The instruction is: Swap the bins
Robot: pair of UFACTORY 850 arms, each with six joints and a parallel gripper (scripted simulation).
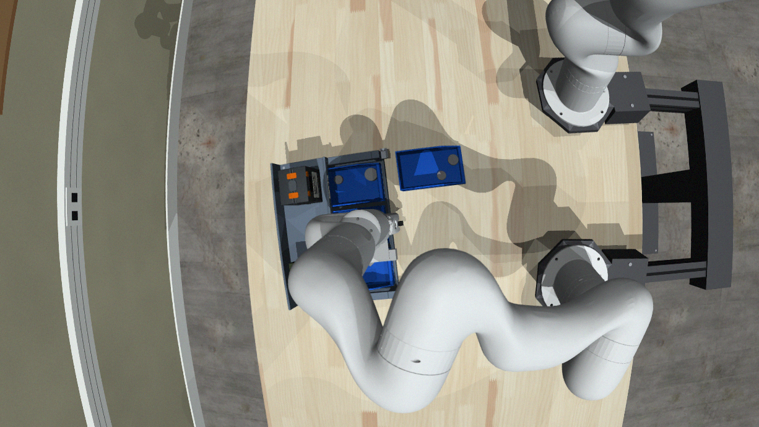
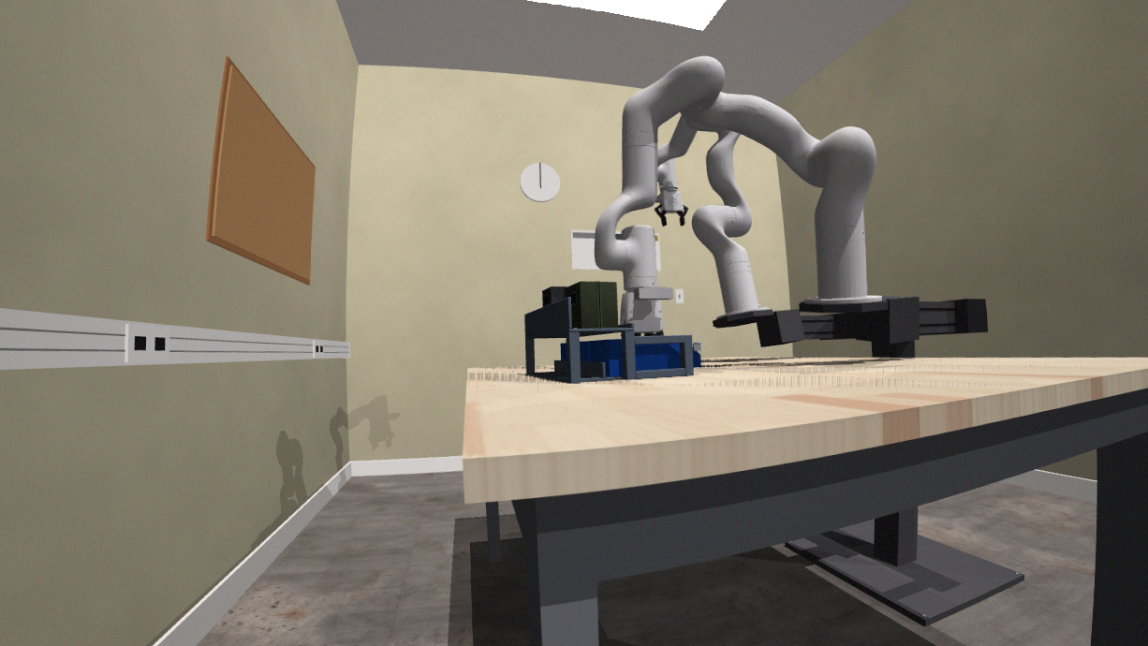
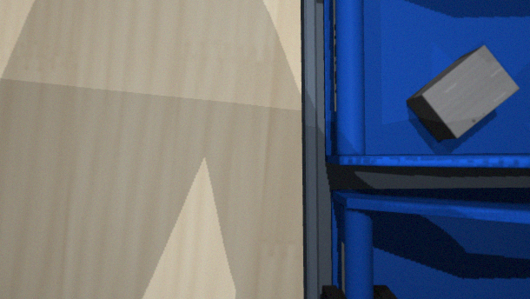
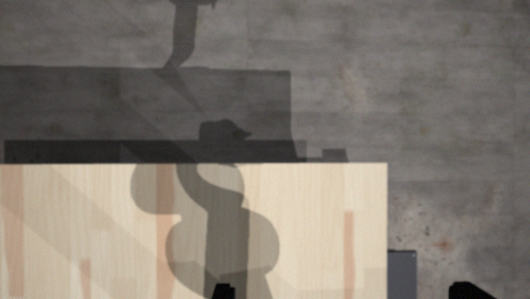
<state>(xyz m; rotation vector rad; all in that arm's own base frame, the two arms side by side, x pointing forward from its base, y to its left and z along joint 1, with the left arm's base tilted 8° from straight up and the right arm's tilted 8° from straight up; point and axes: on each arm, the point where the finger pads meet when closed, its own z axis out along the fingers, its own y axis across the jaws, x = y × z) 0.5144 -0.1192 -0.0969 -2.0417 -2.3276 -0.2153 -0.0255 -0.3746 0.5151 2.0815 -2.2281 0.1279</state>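
The square grey part is 90 mm to the left of my left hand, 30 mm below it and 30 mm ahead of it. From my left hand the other things lie so: grey shelf (110 mm ahead, 20 mm to the left, 20 mm above).
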